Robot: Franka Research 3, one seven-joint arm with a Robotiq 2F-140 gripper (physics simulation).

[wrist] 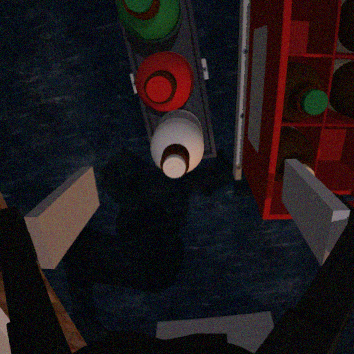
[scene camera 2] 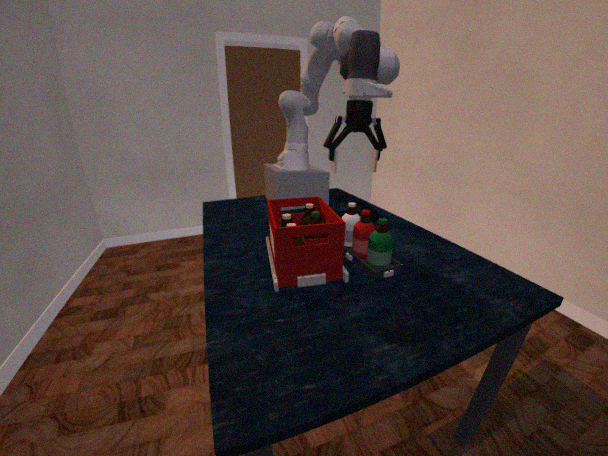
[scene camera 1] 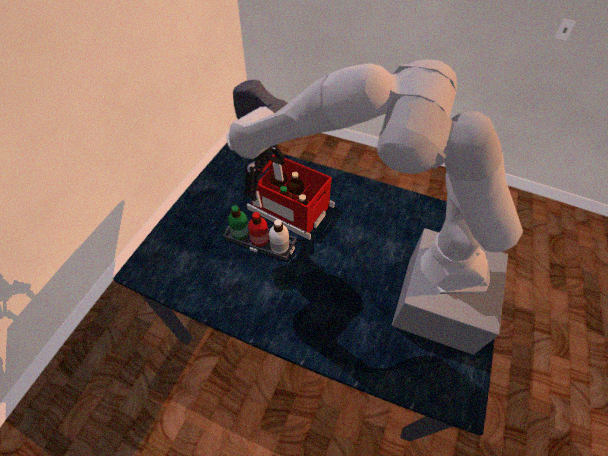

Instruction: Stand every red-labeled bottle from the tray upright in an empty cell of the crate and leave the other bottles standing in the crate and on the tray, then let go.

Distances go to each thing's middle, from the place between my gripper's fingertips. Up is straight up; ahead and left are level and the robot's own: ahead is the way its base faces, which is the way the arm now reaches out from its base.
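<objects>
From my hand: red bottle (scene camera 2: 362,229), 50 mm ahead, 10 mm to the left, 200 mm below; green bottle (scene camera 2: 380,244), 140 mm ahead, 200 mm below.
</objects>
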